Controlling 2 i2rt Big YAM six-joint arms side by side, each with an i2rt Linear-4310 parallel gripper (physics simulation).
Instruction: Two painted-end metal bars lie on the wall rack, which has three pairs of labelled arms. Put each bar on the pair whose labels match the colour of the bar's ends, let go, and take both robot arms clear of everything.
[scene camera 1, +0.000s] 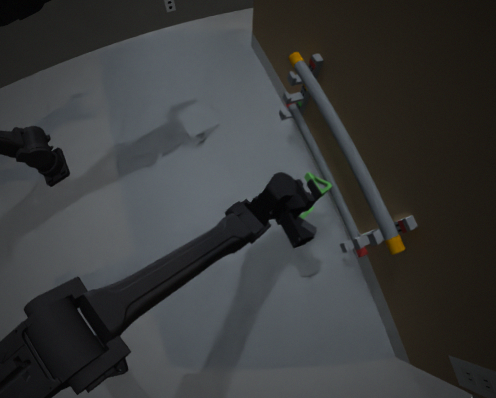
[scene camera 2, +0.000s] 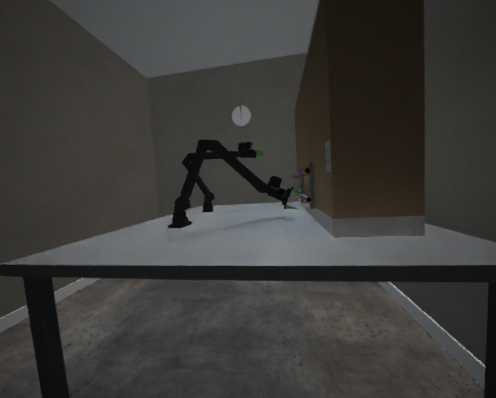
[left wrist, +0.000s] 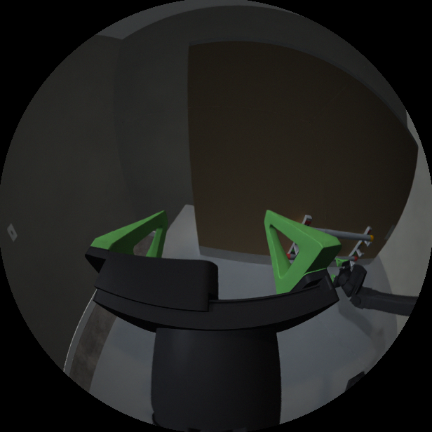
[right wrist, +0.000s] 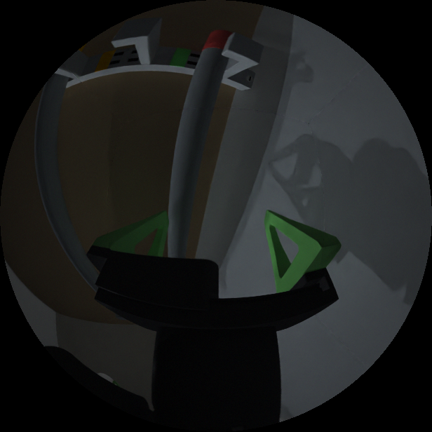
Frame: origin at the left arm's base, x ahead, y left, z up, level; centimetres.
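Seen in the pictures: left gripper, fingertip midpoint: (scene camera 2: 263, 153); right gripper, fingertip midpoint: (scene camera 1: 321, 196) (scene camera 2: 299, 201); left arm's base at its link origin: (scene camera 1: 55, 167) (scene camera 2: 208, 211); right arm's base at its link origin: (scene camera 2: 180, 225).
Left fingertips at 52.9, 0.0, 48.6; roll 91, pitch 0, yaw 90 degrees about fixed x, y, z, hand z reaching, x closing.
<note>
Pixels of each thing's middle, then the offset from my left fingertips to it, as dx, dy, dz. "spot": a spot on its surface instead. Level surfaces: height alone.
- orange-ended grey bar at the middle of its body: (scene camera 1: 343, 139) +16.4, -51.3, -21.9
- wall rack at a spot on its surface: (scene camera 1: 410, 223) spot: +13.7, -72.5, -17.4
- thinner-looking red-ended bar at the middle of its body: (scene camera 1: 324, 169) +16.5, -51.8, -37.2
- pale baseboard at a spot on its surface: (scene camera 2: 377, 226) spot: +21.6, -112.3, -45.0
- white table at its surface level: dz -48.6
The orange-ended grey bar (scene camera 1: 345, 142) (right wrist: 47, 145) lies on the top, red-labelled arms of the wall rack (scene camera 1: 410, 223). The thinner-looking red-ended bar (scene camera 1: 321, 160) (right wrist: 192, 145) lies on the lowest arms, by the green label (right wrist: 181, 57). The middle arm (right wrist: 140, 37) carries no bar; an orange label (right wrist: 104, 61) is beside it. My right gripper (scene camera 1: 320, 196) (scene camera 2: 295, 199) (right wrist: 216, 215) is open and empty, close in front of the red-ended bar; one fingertip overlaps its edge in the right wrist view, contact unclear. My left gripper (left wrist: 215, 215) (scene camera 2: 259, 153) is open and empty, high and away from the rack.
The brown wall panel (scene camera 1: 440, 125) (left wrist: 280, 140) rises behind the rack, with a pale baseboard (scene camera 2: 377, 226) along its foot. The white table (scene camera 1: 210, 310) lies below both arms. The right forearm (scene camera 1: 175, 275) crosses above the table toward the rack.
</note>
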